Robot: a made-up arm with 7 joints.
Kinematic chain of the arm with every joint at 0, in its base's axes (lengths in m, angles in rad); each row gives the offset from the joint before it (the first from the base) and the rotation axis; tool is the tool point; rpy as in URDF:
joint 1: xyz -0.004 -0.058 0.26 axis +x
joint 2: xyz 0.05 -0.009 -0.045 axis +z
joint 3: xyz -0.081 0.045 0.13 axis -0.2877 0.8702 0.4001
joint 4: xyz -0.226 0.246 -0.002 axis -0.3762 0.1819 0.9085
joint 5: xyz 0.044 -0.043 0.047 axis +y
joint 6: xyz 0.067 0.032 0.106 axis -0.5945 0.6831 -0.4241
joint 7: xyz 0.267 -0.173 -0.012 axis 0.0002 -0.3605 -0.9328
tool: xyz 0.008 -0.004 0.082 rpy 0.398 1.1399 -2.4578
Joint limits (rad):
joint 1: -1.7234..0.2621
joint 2: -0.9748..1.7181
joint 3: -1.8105..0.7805
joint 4: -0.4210..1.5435
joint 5: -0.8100..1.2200
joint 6: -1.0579..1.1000
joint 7: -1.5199..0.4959
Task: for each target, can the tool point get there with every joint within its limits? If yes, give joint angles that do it. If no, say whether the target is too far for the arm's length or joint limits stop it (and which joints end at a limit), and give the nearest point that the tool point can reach.
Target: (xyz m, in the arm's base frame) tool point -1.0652 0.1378 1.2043
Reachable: no: too far | nearest point -0.5987 0.0572 0.8156 | short by 0.613 m
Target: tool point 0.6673 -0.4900 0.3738
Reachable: no: joint limits stop it (at a limit: joint 1, joint 2, joint 4, joint 5) | nearest point 0.5426 -0.1946 0.4803 | short by 0.338 m
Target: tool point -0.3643 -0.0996 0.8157
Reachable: yes | joints 0.0517 1.2261 -1.5562 1.0408 -0.0935 -0.1313 -0.2777
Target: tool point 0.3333 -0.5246 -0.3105
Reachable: no: joint limits stop it (at a limit: joint 1, joint 4, joint 6) | nearest point 0.3004 -0.3883 -0.2569 | short by 0.150 m
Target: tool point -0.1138 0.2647 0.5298
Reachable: yes | joints -0.8457 1.3666 -0.5986 0.3456 -0.1209 0.1724 0.0658
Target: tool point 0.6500 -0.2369 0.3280
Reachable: no: joint limits stop it (at a limit: joint 1, joint 2, joint 4, joint 5) | nearest point 0.5841 -0.1314 0.3915 | short by 0.140 m
